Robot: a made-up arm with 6 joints.
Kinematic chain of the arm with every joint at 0, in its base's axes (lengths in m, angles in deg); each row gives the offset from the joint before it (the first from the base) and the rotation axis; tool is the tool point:
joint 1: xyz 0 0 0.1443 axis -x
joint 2: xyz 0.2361 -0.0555 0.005 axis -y
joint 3: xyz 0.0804 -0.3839 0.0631 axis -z
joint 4: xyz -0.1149 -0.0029 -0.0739 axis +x
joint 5: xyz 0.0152 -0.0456 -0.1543 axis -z
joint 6: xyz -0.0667 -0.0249 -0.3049 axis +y
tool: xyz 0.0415 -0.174 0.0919
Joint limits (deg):
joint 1: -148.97..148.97
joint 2: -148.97..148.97
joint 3: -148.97..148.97
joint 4: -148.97..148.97
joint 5: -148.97..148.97
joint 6: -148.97..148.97
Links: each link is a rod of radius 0.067 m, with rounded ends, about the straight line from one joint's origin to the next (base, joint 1, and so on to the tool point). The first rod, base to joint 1, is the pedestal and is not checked.
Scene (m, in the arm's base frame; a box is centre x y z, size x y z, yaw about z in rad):
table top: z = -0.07
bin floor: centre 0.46 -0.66 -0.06 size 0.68 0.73 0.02 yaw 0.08
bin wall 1: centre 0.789 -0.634 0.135 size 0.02 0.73 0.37 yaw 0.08
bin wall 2: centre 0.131 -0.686 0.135 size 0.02 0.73 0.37 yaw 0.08
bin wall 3: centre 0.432 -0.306 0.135 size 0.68 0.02 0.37 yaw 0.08
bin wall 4: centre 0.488 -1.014 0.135 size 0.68 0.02 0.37 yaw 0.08
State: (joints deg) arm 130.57 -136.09 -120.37 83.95 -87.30 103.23
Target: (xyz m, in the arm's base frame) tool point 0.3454 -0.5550 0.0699
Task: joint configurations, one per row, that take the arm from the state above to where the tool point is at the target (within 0.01 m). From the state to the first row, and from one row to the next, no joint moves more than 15 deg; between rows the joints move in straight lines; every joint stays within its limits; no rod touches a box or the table.
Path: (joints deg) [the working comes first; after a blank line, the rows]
Joints at the target: 66.19 -36.19 -122.43 -33.00 -55.46 115.62
Straight joint move there: touches bin wall 2.

1: 126.45 -123.76 -118.34 70.10 -82.83 104.89
2: 122.33 -111.42 -116.31 56.26 -78.37 106.56
3: 118.21 -99.09 -114.28 42.41 -73.90 108.22
4: 114.09 -86.75 -112.25 28.56 -69.44 109.89
5: 109.97 -74.42 -110.22 14.72 -64.97 111.55
6: 105.85 -62.09 -108.19 0.87 -60.51 113.21
7: 101.73 -49.75 -106.16 -12.97 -56.04 114.88
8: 97.61 -37.42 -104.13 -26.82 -51.58 116.54
9: 87.14 -37.01 -110.23 -28.88 -52.87 116.23
10: 76.66 -36.60 -116.33 -30.94 -54.16 115.92
11: 66.19 -36.19 -122.43 -33.00 -55.46 115.62

